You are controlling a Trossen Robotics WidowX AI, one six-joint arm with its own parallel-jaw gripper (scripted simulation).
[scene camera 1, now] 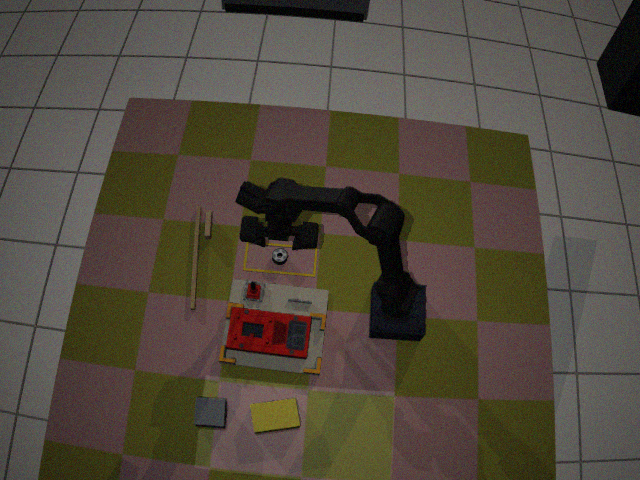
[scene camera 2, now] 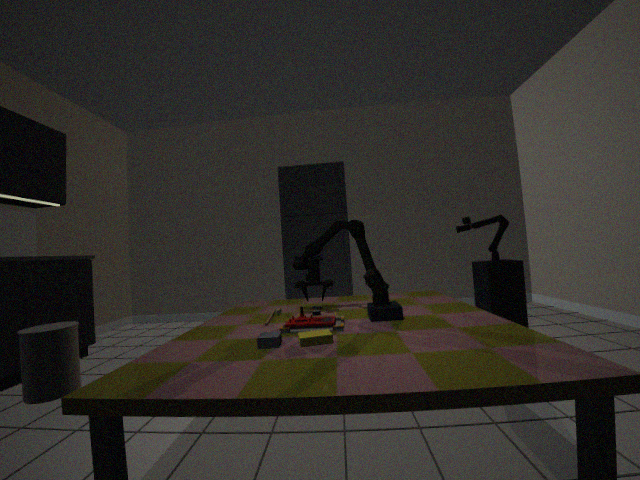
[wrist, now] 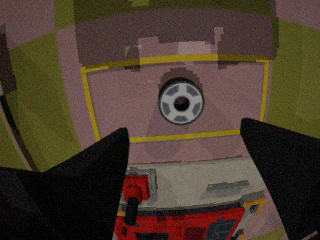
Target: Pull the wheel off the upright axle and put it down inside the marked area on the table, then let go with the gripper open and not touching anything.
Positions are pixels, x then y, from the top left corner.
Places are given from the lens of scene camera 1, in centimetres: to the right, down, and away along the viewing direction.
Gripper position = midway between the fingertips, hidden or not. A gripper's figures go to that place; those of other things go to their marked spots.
my gripper (scene camera 1: 278, 247): -10, 2, 150
red plate (scene camera 1: 269, 333): -12, 23, 144
yellow block (scene camera 1: 267, 417): -12, 42, 134
